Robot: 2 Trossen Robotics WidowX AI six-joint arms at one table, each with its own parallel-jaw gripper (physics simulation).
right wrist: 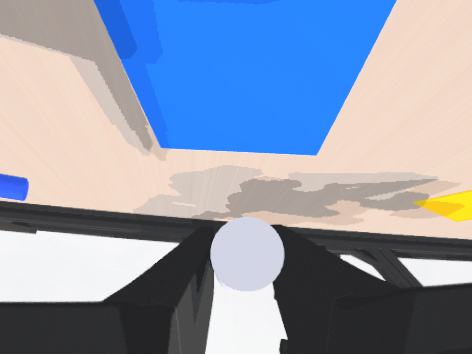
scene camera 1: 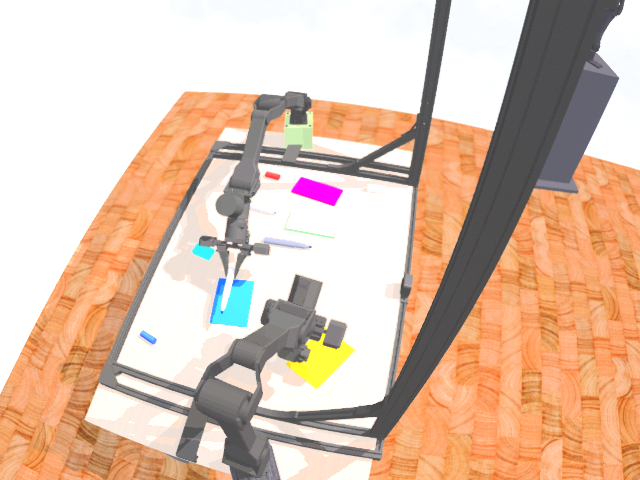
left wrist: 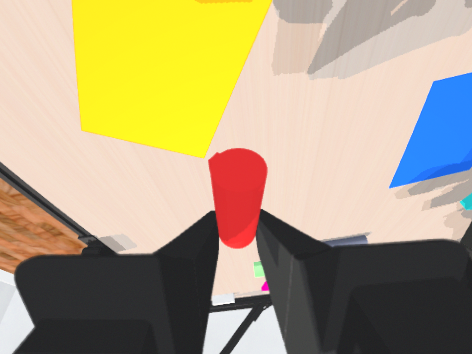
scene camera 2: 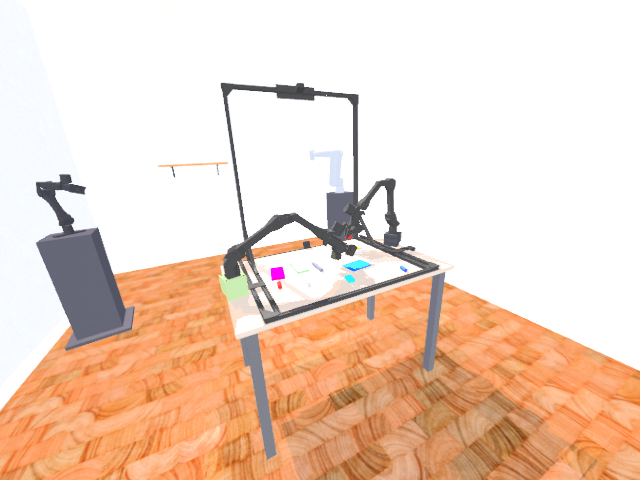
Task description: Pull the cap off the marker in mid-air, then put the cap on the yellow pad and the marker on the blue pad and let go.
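Frame: origin at the left arm's base, x back, y right, z up, level; metres.
Where they show: left gripper, fingertip midpoint: point(left wrist: 236, 218) point(scene camera 2: 345, 238); right gripper, fingertip midpoint: point(right wrist: 240, 239) point(scene camera 1: 230, 278); left arm's base at its link origin: point(scene camera 1: 251, 463) point(scene camera 2: 392, 232); right arm's base at its link origin: point(scene camera 1: 298, 119) point(scene camera 2: 232, 275).
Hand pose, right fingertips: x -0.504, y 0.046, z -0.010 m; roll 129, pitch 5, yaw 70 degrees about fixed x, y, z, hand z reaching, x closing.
Things, the pixels of their centre, and the offset from my right fingertips.
- red cap at the middle of its body: point(left wrist: 235, 204) dx +0.206, dy +0.154, dz +0.026 m
- yellow pad at the middle of its body: point(left wrist: 160, 64) point(scene camera 1: 320, 357) dx +0.243, dy +0.179, dz -0.078 m
- white marker at the middle of its body: point(right wrist: 235, 269) point(scene camera 1: 227, 290) dx +0.039, dy -0.015, dz +0.006 m
- blue pad at the middle of its body: point(right wrist: 239, 86) point(left wrist: 455, 135) point(scene camera 1: 232, 301) point(scene camera 2: 357, 265) dx +0.025, dy -0.013, dz -0.078 m
- blue cylinder at the middle of its body: point(scene camera 1: 148, 337) dx +0.095, dy -0.270, dz -0.068 m
- cyan block at the middle of its body: point(scene camera 1: 203, 251) dx -0.165, dy -0.074, dz -0.071 m
- grey-violet marker at the middle of its body: point(scene camera 1: 287, 243) dx -0.128, dy +0.179, dz -0.069 m
- magenta pad at the middle of its body: point(scene camera 1: 317, 191) point(scene camera 2: 277, 273) dx -0.319, dy +0.318, dz -0.074 m
- red cylinder at the middle of its body: point(scene camera 1: 272, 175) dx -0.422, dy +0.191, dz -0.068 m
The red cap point(left wrist: 237, 200) point(scene camera 2: 348, 237) is off the marker. My left gripper point(left wrist: 236, 218) is shut on it, above the table near the yellow pad point(scene camera 1: 323, 369) point(left wrist: 150, 65) point(right wrist: 455, 205); its fingertips are hidden in scene camera 1. My right gripper point(scene camera 1: 231, 272) point(right wrist: 240, 239) is shut on the white marker point(scene camera 1: 227, 291), whose blunt end point(right wrist: 247, 254) faces the right wrist camera. The marker's narrow, dark tip points down over the blue pad point(scene camera 1: 240, 310) point(scene camera 2: 356, 265) point(left wrist: 440, 120) point(right wrist: 240, 90). Both pads lie on the table.
A blue cylinder point(scene camera 1: 148, 337) point(right wrist: 14, 187), a cyan block point(scene camera 1: 203, 251), a grey-violet marker point(scene camera 1: 286, 242), a magenta pad point(scene camera 1: 316, 191) and a red cylinder point(scene camera 1: 272, 175) lie around the table. A dark frame point(scene camera 1: 409, 227) borders it.
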